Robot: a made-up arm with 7 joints. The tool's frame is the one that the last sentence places.
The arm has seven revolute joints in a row. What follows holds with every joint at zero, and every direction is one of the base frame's.
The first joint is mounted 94 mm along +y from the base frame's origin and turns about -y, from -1.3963 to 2 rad.
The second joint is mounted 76.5 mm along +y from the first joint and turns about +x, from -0.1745 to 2 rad.
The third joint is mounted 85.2 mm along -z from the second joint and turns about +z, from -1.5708 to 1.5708 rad.
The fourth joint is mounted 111.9 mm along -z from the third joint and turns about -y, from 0 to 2.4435 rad.
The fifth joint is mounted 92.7 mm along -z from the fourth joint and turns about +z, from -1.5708 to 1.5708 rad.
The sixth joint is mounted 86 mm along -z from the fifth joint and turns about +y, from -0.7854 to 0.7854 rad.
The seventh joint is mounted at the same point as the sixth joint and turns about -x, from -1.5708 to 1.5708 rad.
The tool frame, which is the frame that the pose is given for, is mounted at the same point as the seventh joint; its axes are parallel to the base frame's.
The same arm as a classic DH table. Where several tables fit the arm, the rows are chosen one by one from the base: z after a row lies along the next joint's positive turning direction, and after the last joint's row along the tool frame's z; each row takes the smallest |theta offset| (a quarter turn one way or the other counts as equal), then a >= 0, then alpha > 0; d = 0 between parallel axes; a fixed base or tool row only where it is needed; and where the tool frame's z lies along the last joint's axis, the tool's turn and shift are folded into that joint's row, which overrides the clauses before.
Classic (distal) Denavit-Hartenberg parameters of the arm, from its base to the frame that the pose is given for. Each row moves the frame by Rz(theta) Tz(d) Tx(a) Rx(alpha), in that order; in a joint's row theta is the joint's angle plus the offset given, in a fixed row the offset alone. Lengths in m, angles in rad.
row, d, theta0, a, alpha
base (fixed), 0, 0, 0, 1.5708
joint 1, -0.1705, 1.5708, 0, 1.5708
joint 2, 0, 1.5708, 0, 1.5708
joint 3, -0.1971, 1.5708, 0, 1.5708
joint 4, 0, 0, 0, -1.5708
joint 5, -0.1787, 0, 0, -1.5708
joint 6, 0, -1.5708, 0, 1.5708
joint 7, 0, 1.5708, 0, 1.5708
tool (fixed), 0, -1.5708, 0, 0
Joint limits (rad, base to tool): -1.3963..2 -0.1745..2 -1.5708..1.5708 0..2.4435 -1.5708..1.5708 -0.7854..0.7854 -1.5708..1.5708

